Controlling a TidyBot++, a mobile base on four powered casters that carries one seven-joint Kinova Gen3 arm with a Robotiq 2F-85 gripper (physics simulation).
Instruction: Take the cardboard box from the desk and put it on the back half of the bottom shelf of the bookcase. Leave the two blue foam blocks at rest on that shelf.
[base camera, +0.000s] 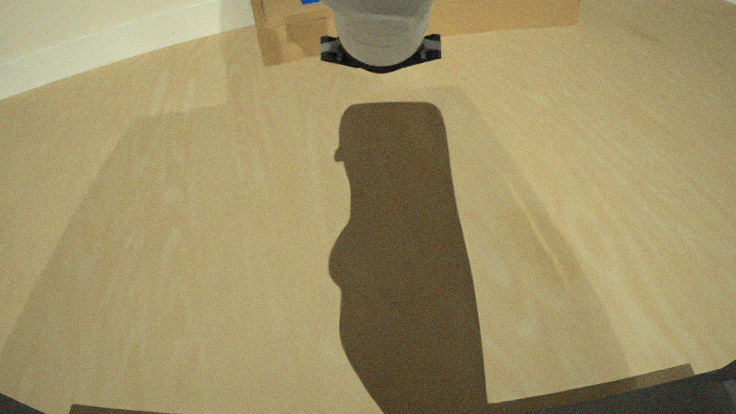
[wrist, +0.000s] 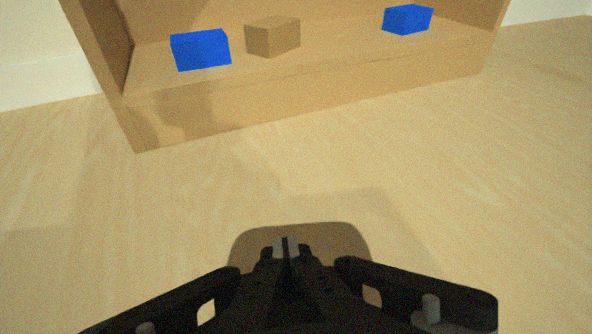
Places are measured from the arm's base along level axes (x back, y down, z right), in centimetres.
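Pixels of known places: gripper, fingertip midpoint: (wrist: 285, 252).
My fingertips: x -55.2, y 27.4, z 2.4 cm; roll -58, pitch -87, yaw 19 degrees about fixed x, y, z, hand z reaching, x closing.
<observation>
Ahead of a thing's pixels: the offset from my fingertips to its top centre. "spot": to the spot under its first point. Level surfaces: height alone.
The cardboard box @(dz +3.3, dx -45.5, dy -2.8 cm) (wrist: 272, 37) sits upright on the bottom shelf @(dy +2.2 cm) (wrist: 340, 42) of the bookcase (wrist: 300, 97) (base camera: 504, 18), between the two blue foam blocks. I cannot tell exactly how its depth on the shelf divides between front and back half. The left blue block @(dz -9.7, dx -41.4, dy -2.3 cm) (wrist: 202, 51) is close beside it, with a small gap. The right blue block @(dz +34.3, dx -53.8, dy -2.3 cm) (wrist: 406, 21) lies farther off, towards the right side panel. A bit of blue block (base camera: 310, 1) shows at the top edge of the base camera view. My gripper (wrist: 285, 252) is shut and empty, out in front of the bookcase and apart from the box.
The bookcase's left side panel @(spot: dz -20.3, dx -30.0, dy -3.6 cm) (wrist: 102, 55) stands near a white baseboard (wrist: 47, 82) (base camera: 128, 38). The wooden floor @(dy +12.2 cm) (wrist: 425, 150) (base camera: 231, 231) lies in front of the bookcase, with the arm's dark shadow (base camera: 406, 231) across it. The desk does not show in either view.
</observation>
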